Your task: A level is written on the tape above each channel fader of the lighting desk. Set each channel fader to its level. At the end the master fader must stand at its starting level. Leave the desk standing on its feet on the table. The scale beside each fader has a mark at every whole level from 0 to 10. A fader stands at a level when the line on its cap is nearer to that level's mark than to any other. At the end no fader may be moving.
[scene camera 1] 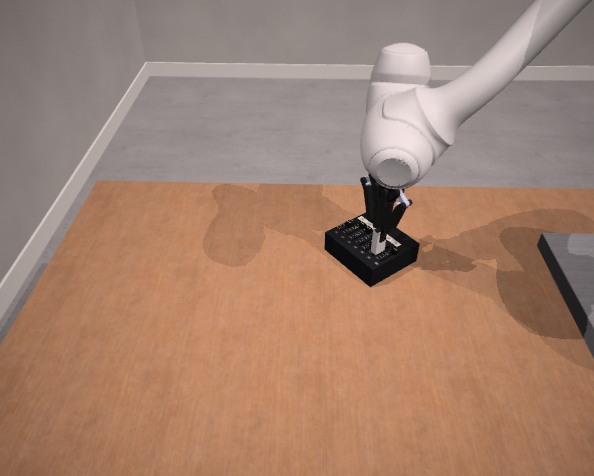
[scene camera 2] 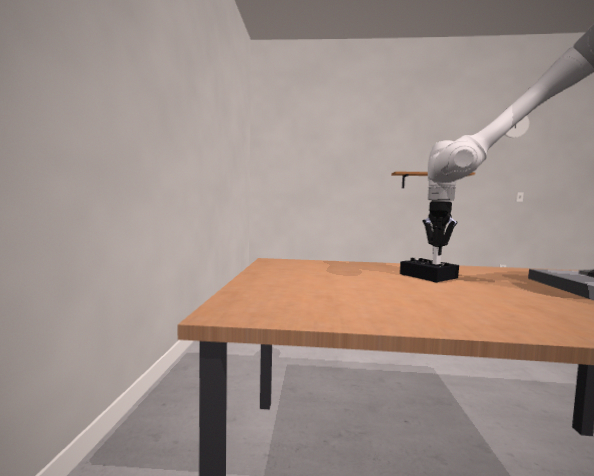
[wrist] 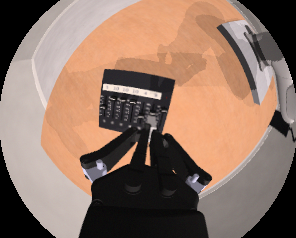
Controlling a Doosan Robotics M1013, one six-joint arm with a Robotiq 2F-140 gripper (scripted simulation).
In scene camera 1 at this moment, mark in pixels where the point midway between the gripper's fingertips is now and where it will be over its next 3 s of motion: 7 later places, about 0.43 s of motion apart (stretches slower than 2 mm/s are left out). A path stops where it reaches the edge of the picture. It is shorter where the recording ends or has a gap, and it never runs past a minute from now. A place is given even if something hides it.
My gripper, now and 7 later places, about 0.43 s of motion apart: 377,250; 379,249; 381,248; 379,249; 379,249; 380,241; 381,235; 382,225
